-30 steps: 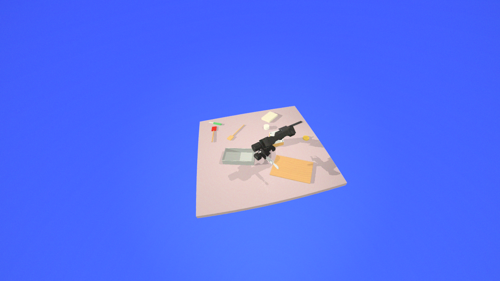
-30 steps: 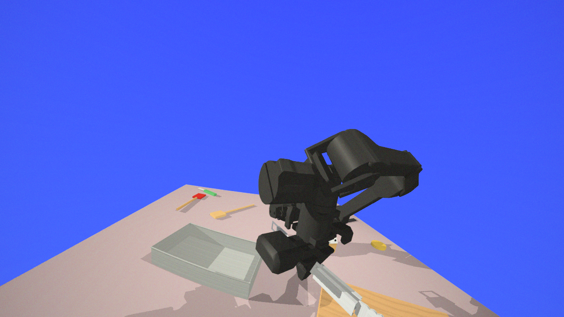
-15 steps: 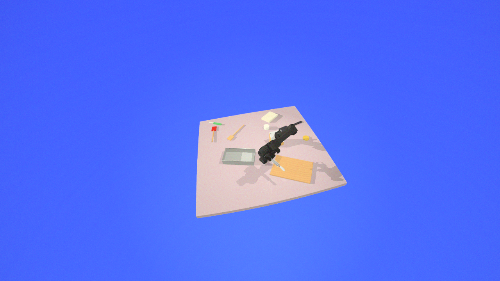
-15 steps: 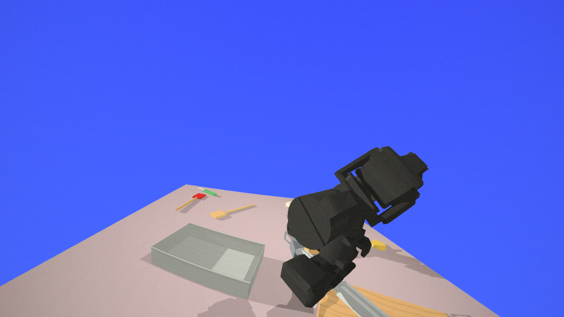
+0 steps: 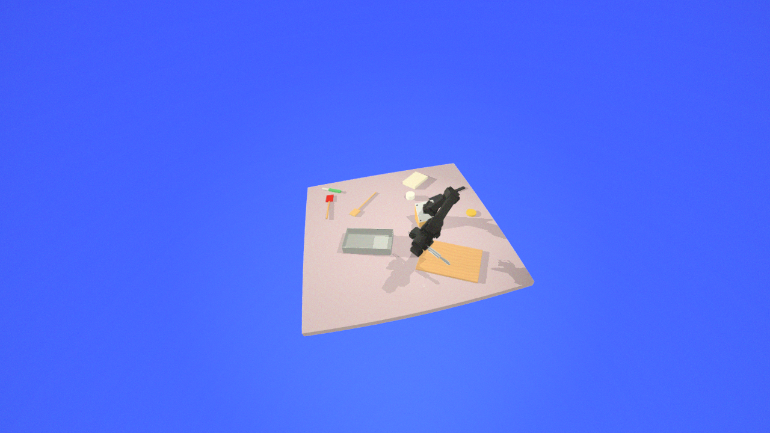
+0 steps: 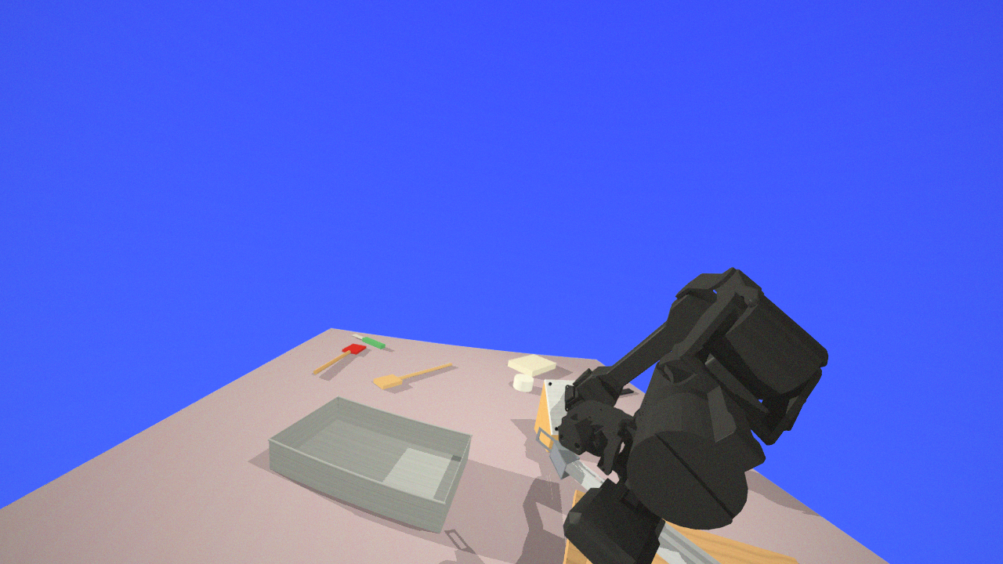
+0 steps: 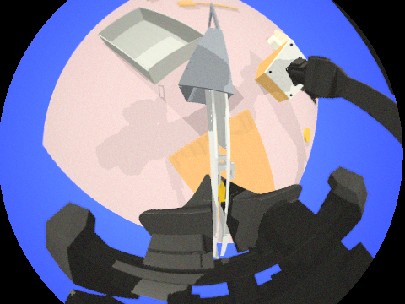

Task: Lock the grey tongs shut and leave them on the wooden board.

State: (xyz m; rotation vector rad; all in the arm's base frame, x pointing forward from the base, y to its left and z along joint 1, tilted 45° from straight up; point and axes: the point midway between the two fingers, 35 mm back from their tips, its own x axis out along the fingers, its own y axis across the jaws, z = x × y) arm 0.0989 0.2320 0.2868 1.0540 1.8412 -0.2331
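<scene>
Now: gripper tip 160 mm past the wooden board and 120 mm above it. Round my gripper tip: yellow disc 410 mm behind, 380 mm to the right, 120 mm below; then white cylinder 620 mm to the right, 110 mm below, 10 mm behind; then tin 320 mm ahead, 210 mm to the right, 100 mm below.
</scene>
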